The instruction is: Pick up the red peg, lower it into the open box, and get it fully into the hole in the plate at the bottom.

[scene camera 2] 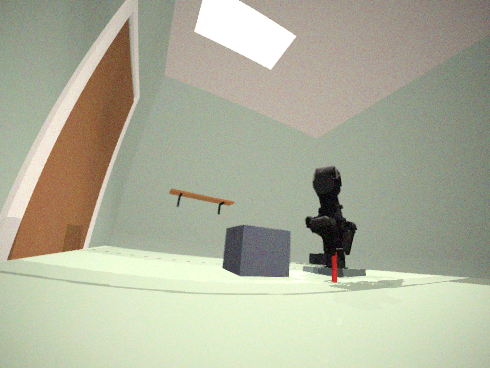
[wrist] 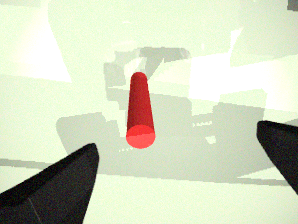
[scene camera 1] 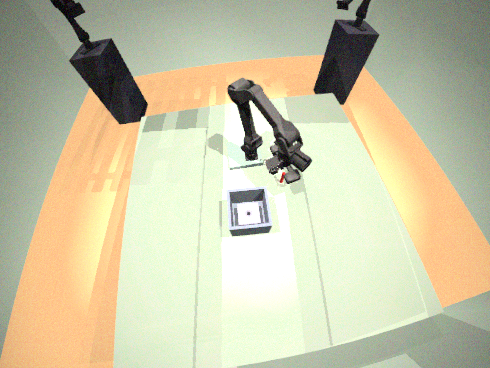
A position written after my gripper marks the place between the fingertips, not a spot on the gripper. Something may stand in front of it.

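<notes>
Scene camera 2 gives me my gripper (scene camera 2: 340, 255) together with a blue-grey box (scene camera 2: 249, 251). In scene camera 1 I find the box (scene camera 1: 255, 194) again. The wrist view has my gripper (wrist: 176, 140) and a red peg (wrist: 140, 133), while the blue-grey box is out of frame in the wrist view.
</notes>
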